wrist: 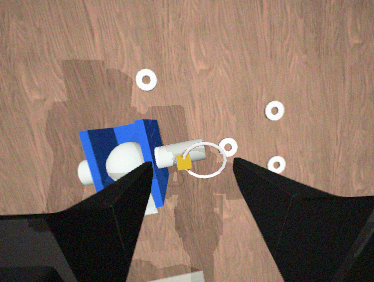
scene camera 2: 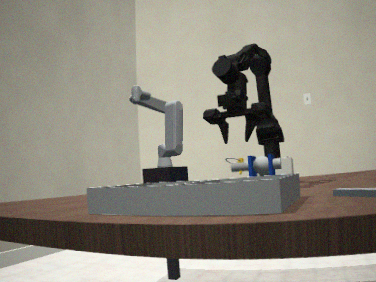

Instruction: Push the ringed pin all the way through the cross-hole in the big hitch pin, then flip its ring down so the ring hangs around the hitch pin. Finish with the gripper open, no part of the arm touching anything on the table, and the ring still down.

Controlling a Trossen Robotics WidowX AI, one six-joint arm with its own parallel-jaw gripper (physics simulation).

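Places are measured from the arm's base along level axes (x ahead, y left, z up), in metres.
Where they show: gripper, fingertip midpoint: (wrist: 193, 165) (scene camera 2: 236, 142).
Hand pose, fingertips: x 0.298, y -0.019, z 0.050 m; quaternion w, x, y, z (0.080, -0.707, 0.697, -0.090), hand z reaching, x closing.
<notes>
Each offset is from my fingertips to the top centre of the thing. "pt": to the spot under its first point.
The big white hitch pin (scene camera 2: 235, 168) (wrist: 165, 156) lies level in its blue cradle @(pt dx +0.023, dy +0.051, dz -0.069 m) (scene camera 2: 252, 166) (wrist: 149, 137). The ringed pin's yellow head @(dx -0.011, dy +0.005, dz -0.042 m) (scene camera 2: 241, 160) (wrist: 184, 162) sits on top of the shaft, and a yellow end shows below the shaft in the scene view. How deep the pin sits is hard to tell. Its thin ring @(dx -0.011, dy -0.016, dz -0.038 m) (scene camera 2: 228, 159) (wrist: 204, 176) sticks out sideways, roughly level, past the shaft's free end; it does not hang down. My gripper (scene camera 2: 237, 141) (wrist: 193, 165) is open and empty, pointing down above the ring and head, apart from them.
A long grey tray @(dx +0.379, dy +0.081, dz -0.090 m) (scene camera 2: 185, 201) stands at the table's (scene camera 2: 150, 235) front. A small grey arm (scene camera 2: 173, 127) on a black base (scene camera 2: 165, 174) stands left. Several white washers (wrist: 146, 80) @(dx +0.045, dy -0.142, dz -0.129 m) (wrist: 274, 110) lie on the wooden surface. A flat grey piece @(pt dx +0.331, dy +0.324, dz -0.125 m) (scene camera 2: 355, 192) lies right.
</notes>
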